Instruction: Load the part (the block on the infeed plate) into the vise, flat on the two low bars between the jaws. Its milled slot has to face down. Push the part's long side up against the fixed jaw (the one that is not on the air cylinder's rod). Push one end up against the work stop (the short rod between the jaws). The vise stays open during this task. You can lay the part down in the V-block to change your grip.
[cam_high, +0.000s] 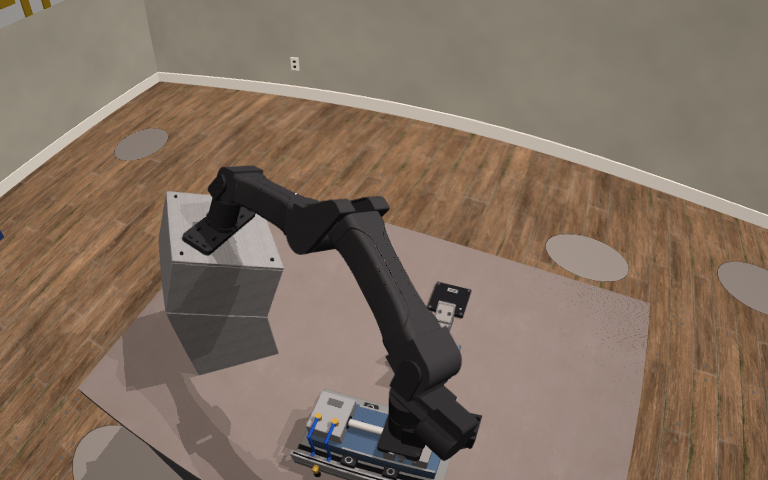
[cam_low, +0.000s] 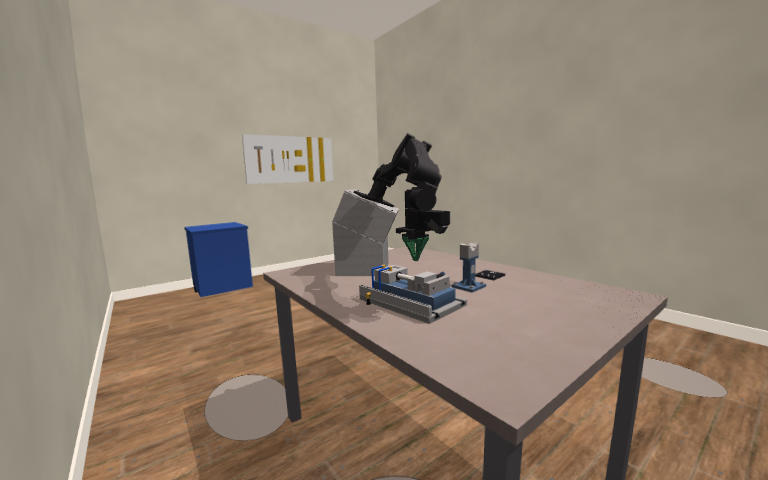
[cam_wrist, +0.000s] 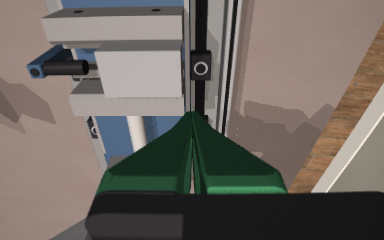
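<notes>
The part lies 40 mm to the left of my hand and 80 mm below it. The rest, counted from my hand: work stop rod (100 mm to the left, 80 mm below); air cylinder (170 mm behind, 50 mm to the left, 90 mm below); piston rod (90 mm behind, 50 mm to the left, 90 mm below).
</notes>
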